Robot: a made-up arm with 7 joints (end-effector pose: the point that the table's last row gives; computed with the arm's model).
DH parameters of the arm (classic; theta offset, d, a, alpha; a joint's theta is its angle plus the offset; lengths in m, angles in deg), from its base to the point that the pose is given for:
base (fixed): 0 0 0 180
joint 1: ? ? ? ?
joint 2: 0 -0.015 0 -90
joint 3: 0 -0.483 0 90
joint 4: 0 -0.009 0 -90
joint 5: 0 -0.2 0 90
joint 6: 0 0 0 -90
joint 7: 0 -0.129 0 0
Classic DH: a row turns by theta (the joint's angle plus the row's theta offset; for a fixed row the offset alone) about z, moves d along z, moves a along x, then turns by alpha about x.
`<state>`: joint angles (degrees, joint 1 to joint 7).
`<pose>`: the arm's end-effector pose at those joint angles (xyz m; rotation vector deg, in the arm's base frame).
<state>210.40 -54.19 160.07 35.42 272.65 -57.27 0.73</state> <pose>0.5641 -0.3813 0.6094 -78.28 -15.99 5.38</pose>
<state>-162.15 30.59 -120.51 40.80 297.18 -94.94 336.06</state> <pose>-0.4115 0.0110 0.8832 104.31 -19.37 143.33</pose>
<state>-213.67 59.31 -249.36 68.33 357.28 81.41 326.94</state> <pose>-0.4180 0.0203 0.6508 73.18 27.72 -78.94</pose>
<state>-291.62 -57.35 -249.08 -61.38 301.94 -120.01 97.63</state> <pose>-0.0143 0.4693 0.5752 -9.51 3.36 130.22</pose>
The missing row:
joint 1: 0 -0.345 0 90
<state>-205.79 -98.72 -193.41 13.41 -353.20 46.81 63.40</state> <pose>0.6247 0.3374 0.0763 24.87 -0.27 -90.32</pose>
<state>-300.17 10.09 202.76 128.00 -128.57 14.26 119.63</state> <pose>-0.0350 0.2079 0.6833 33.85 70.28 -74.51</pose>
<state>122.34 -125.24 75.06 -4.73 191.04 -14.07 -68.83</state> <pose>0.3304 0.5642 -0.1331 54.21 30.51 -91.60</pose>
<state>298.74 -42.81 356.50 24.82 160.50 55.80 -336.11</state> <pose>-0.1924 -0.4717 0.9293 -62.65 99.14 63.15</pose>
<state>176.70 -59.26 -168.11 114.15 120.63 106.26 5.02</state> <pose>0.4895 -0.1062 0.4600 -66.46 -102.36 -35.05</pose>
